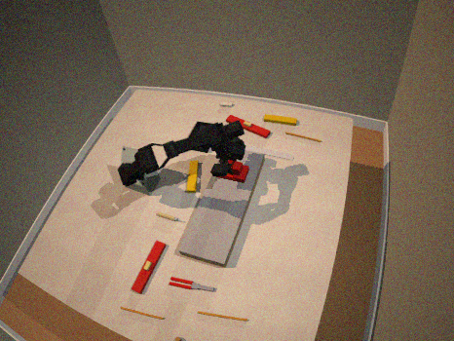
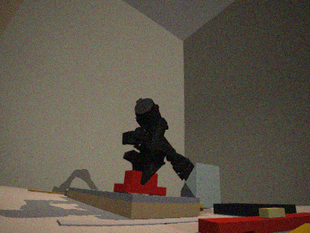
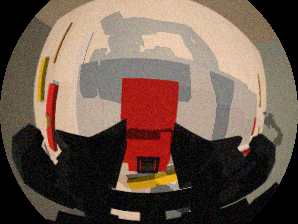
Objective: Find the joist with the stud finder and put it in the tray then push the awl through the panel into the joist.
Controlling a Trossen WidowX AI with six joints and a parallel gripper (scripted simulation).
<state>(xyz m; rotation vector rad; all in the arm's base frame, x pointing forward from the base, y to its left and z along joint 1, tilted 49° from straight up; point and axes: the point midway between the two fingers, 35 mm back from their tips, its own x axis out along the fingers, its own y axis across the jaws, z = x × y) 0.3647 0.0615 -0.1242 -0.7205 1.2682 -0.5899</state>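
The black tray is 230 mm behind my gripper tip, 190 mm to the left of it and 50 mm below it. From my gripper tip the other things lie so: stud finder 20 mm behind, 20 mm above; then awl 180 mm behind, 250 mm to the right, 60 mm below.
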